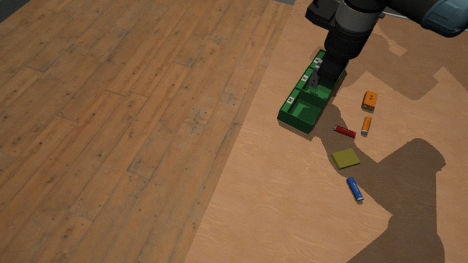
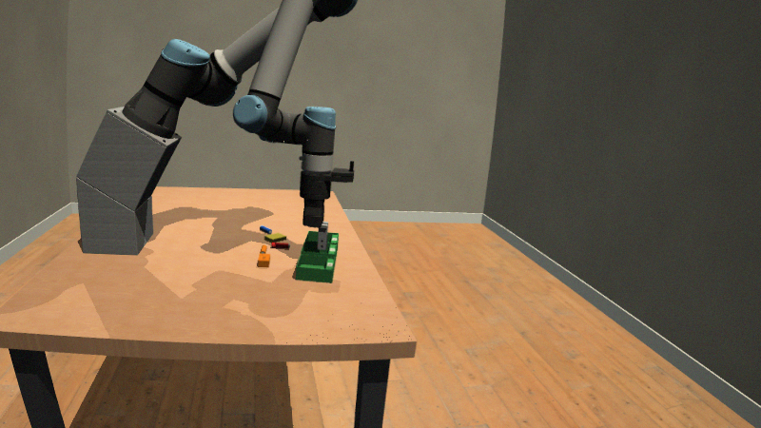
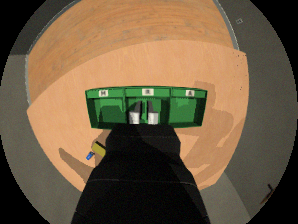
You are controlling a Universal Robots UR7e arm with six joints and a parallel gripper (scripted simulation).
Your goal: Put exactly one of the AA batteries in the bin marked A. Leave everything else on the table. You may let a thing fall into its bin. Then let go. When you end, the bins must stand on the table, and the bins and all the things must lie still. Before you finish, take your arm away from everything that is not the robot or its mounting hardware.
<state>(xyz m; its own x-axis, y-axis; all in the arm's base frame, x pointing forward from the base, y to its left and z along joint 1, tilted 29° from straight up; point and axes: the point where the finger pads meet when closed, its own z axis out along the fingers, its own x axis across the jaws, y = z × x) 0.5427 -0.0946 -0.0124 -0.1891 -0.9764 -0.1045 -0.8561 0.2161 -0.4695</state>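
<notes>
Now: hand 3 cm above the green three-compartment bin and 1 cm past it. The rest, counted from my hand: orange AA battery 15 cm behind, 5 cm to the left, 5 cm below; orange block battery 14 cm behind, 4 cm below, 1 cm to the right; red AA battery 10 cm behind, 9 cm to the left, 5 cm below.
</notes>
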